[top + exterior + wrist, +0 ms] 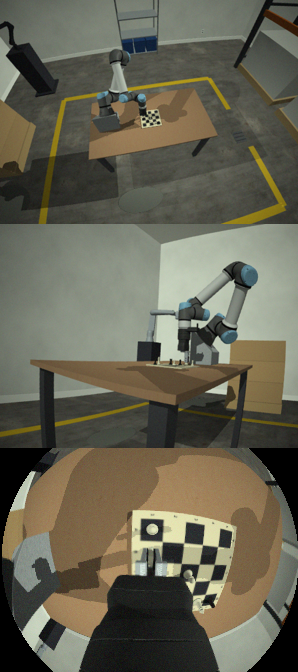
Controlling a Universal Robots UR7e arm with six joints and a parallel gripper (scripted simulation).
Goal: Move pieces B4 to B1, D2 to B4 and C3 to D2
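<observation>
My hand is 1 cm above the white piece. From my hand the other things lie so: black piece 4 cm ahead, 8 cm to the right, 2 cm below; chessboard 7 cm ahead, 4 cm to the right, 4 cm below.
</observation>
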